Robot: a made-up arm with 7 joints. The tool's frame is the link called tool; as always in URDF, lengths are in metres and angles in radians. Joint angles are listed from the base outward.
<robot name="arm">
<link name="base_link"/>
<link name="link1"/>
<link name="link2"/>
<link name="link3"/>
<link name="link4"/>
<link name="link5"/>
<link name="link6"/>
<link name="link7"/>
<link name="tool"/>
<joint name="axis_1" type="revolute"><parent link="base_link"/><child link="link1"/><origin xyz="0 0 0.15" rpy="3.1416 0 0"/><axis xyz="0 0 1"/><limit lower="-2.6" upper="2.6"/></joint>
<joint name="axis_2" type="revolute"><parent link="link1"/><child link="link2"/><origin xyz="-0.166 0.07 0.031" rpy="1.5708 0 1.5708"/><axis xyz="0 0 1"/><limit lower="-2.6" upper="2.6"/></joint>
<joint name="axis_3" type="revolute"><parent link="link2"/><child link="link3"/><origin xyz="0.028 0.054 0.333" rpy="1.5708 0 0"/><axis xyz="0 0 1"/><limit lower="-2.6" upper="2.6"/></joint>
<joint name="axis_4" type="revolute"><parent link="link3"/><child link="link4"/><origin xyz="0.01 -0.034 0.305" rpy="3.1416 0 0"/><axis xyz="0 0 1"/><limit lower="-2.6" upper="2.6"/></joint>
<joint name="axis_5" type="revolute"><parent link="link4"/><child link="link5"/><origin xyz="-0.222 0.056 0.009" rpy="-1.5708 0 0"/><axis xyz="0 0 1"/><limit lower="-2.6" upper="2.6"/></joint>
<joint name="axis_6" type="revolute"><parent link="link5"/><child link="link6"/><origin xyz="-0.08 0.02 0.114" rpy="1.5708 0 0"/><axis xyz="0 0 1"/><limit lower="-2.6" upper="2.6"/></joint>
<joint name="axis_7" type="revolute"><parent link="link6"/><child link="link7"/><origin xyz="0.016 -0.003 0.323" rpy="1.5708 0 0"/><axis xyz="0 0 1"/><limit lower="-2.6" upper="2.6"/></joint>
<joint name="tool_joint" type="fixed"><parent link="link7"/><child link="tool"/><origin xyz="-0.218 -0.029 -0.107" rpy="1.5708 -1.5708 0"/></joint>
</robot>
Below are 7 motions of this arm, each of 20 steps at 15 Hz.
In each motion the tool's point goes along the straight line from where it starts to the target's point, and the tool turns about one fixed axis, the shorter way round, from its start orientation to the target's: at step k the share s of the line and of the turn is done. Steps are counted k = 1, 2, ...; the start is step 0. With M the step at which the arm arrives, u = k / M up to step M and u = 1 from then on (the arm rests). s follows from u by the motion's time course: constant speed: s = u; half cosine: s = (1 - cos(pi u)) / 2; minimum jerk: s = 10 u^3 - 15 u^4 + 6 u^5.
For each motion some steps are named. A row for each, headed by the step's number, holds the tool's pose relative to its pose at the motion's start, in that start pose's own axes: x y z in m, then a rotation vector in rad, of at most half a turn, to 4 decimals.
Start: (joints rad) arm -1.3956 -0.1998 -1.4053 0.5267 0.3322 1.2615 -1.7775
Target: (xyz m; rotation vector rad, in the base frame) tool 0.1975 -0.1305 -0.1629 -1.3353 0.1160 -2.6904
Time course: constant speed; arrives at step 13
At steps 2, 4, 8, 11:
2: 0.0757 0.0114 0.0446 0.1129 0.0593 -0.1480
4: 0.1514 0.0228 0.0892 0.2258 0.1185 -0.2960
8: 0.3028 0.0456 0.1784 0.4515 0.2371 -0.5919
11: 0.4163 0.0627 0.2453 0.6209 0.3259 -0.8139

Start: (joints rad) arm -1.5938 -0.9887 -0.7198 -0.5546 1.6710 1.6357 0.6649
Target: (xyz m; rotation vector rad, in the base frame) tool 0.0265 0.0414 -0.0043 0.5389 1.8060 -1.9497
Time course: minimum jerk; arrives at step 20
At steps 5, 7, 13, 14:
5: -0.0106 -0.0032 0.0122 0.1110 -0.0533 0.1023
7: -0.0240 -0.0072 0.0277 0.2521 -0.1212 0.2324
13: -0.0780 -0.0234 0.0900 0.8198 -0.3942 0.7558
14: -0.0853 -0.0256 0.0985 0.8971 -0.4313 0.8270

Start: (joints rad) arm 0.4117 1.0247 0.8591 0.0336 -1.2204 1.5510 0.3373
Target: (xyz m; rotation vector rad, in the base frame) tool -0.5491 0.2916 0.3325 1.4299 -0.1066 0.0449
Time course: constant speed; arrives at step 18
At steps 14, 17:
14: 0.1630 -0.3310 -0.2087 -0.4814 -0.3755 0.8083
17: 0.1979 -0.4019 -0.2534 -0.5846 -0.4560 0.9815

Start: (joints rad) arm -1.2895 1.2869 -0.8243 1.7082 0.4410 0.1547 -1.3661
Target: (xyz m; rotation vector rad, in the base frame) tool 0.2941 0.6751 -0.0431 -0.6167 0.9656 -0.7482
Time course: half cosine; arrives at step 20
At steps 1, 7, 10, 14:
1: -0.0010 -0.0021 0.0014 0.0106 -0.0031 -0.0009
7: -0.0441 -0.0918 0.0629 0.4699 -0.1364 -0.0377
10: -0.0808 -0.1682 0.1151 0.8605 -0.2499 -0.0691
14: -0.1283 -0.2671 0.1828 1.3663 -0.3967 -0.1097

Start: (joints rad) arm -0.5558 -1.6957 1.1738 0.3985 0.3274 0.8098 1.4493
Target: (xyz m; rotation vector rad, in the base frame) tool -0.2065 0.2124 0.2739 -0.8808 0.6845 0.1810
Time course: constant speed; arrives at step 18
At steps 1, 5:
1: 0.0130 0.0052 0.0132 -0.0068 0.0580 -0.0158
5: 0.0651 0.0260 0.0662 -0.0340 0.2901 -0.0792

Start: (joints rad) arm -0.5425 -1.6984 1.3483 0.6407 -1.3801 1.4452 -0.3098
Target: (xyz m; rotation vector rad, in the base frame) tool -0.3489 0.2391 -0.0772 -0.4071 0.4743 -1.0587
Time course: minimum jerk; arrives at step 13
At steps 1, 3, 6, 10, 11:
1: -0.0003 -0.0008 0.0007 0.0019 0.0020 0.0001
3: -0.0058 -0.0173 0.0153 0.0405 0.0419 0.0024
6: -0.0295 -0.0878 0.0775 0.2057 0.2131 0.0121
10: -0.0631 -0.1878 0.1658 0.4399 0.4557 0.0259
11: -0.0670 -0.1993 0.1759 0.4667 0.4835 0.0274

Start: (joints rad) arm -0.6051 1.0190 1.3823 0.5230 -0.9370 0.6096 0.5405
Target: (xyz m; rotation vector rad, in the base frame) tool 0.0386 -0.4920 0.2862 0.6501 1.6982 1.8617
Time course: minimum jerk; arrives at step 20
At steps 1, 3, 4, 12, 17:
1: 0.0000 0.0000 0.0002 -0.0007 0.0013 -0.0005
3: -0.0008 -0.0005 0.0055 -0.0167 0.0292 -0.0114
4: -0.0017 -0.0010 0.0120 -0.0364 0.0635 -0.0247
12: -0.0195 -0.0123 0.1411 -0.4287 0.7484 -0.2914
17: -0.0278 -0.0176 0.2013 -0.6114 1.0673 -0.4155

